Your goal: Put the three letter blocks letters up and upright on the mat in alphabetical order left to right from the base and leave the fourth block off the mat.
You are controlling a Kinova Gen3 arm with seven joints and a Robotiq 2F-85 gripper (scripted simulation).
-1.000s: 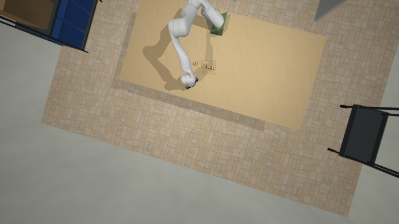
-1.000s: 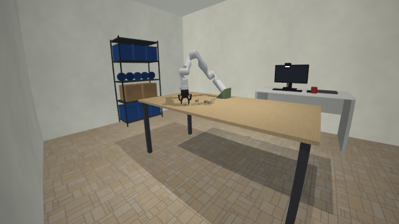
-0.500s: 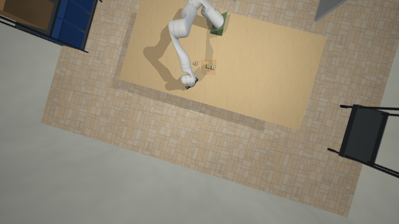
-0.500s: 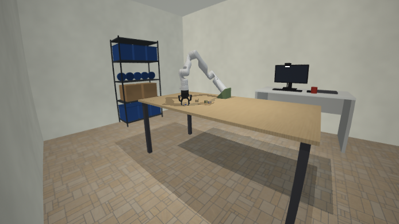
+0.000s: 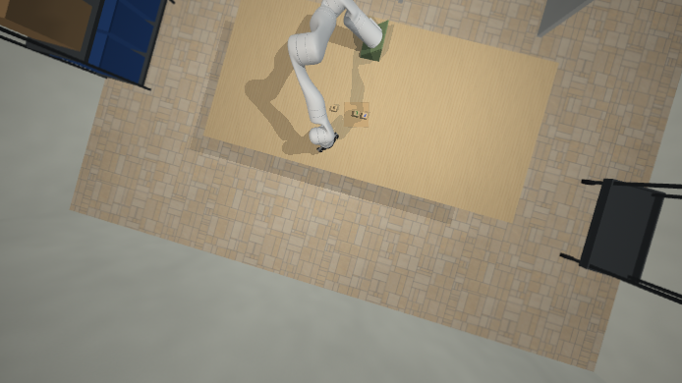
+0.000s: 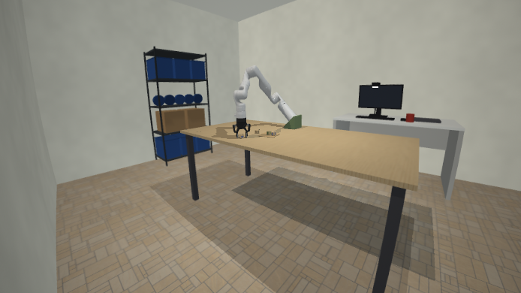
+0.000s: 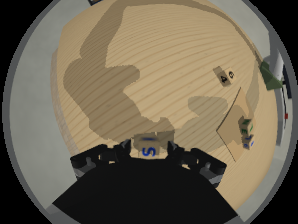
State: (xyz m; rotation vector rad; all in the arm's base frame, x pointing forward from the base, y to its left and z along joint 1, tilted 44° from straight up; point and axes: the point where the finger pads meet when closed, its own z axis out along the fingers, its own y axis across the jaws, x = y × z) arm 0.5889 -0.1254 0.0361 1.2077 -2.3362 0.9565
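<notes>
My hand is 20 cm past the green-marked block and 11 cm to the right of it. From my hand the other things lie so: tan mat 20 cm behind, 11 cm to the left, 2 cm below.
</notes>
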